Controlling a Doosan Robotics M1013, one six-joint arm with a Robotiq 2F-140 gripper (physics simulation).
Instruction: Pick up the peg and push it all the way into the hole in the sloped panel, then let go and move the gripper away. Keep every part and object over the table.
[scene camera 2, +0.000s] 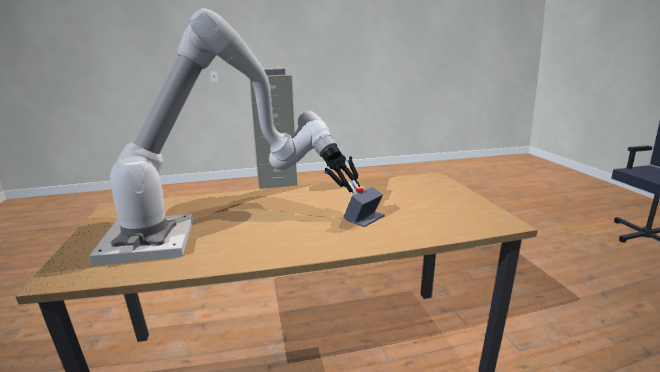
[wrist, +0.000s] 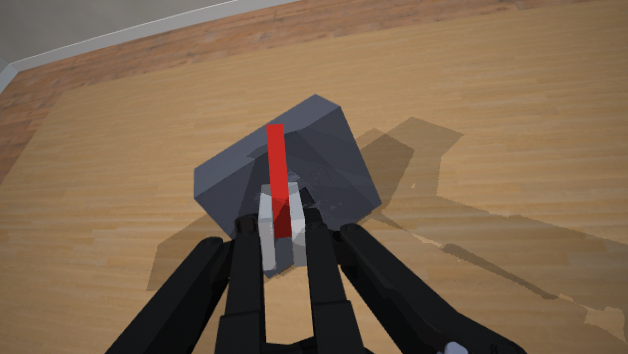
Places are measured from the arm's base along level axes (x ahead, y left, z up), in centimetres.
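Pixels of known places: gripper, fingertip midpoint: (wrist: 280, 201); arm's base at its link origin: (scene camera 2: 145, 234).
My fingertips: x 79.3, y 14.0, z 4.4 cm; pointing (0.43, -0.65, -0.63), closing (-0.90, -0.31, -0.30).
For each thing: its top centre in the pictures, then the offset to it from my fingertips. "pt": a spot on its surface instead. Level surfaces: height alone.
- red peg at its top centre: (wrist: 268, 164) (scene camera 2: 358, 185) dy -0.4, dx -0.8, dz +4.8 cm
- dark grey sloped panel at its top centre: (wrist: 264, 144) (scene camera 2: 364, 191) dy -3.2, dx +1.1, dz +3.2 cm
- dark opening at a spot on its surface: (wrist: 306, 196) pt dy -2.0, dx -0.9, dz -3.1 cm
- thin base plate at a spot on its surface: (scene camera 2: 372, 219) pt dy -6.5, dx +3.7, dz -7.2 cm
- wooden table at its surface level: dz -7.8 cm
The red peg (scene camera 2: 360, 190) (wrist: 277, 160) is a straight bar held between the light fingertip pads. My gripper (scene camera 2: 356, 189) (wrist: 280, 201) is shut on it, tilted, at the upper side of the dark grey sloped panel (scene camera 2: 366, 204) (wrist: 345, 160). In the wrist view the peg lies across the panel's face, and one end reaches the panel's upper edge. A small part of a dark opening (wrist: 306, 196) shows on the face just right of the pads. The fingers hide the rest of it. I cannot tell whether the peg touches the panel.
The panel stands on a thin base plate (scene camera 2: 372, 219) on the wooden table (scene camera 2: 430, 215) (wrist: 475, 100). The arm's base (scene camera 2: 137, 250) is bolted at the table's left end. A filing cabinet (scene camera 2: 277, 130) stands behind the table, and an office chair (scene camera 2: 642, 175) stands on the floor at the right.
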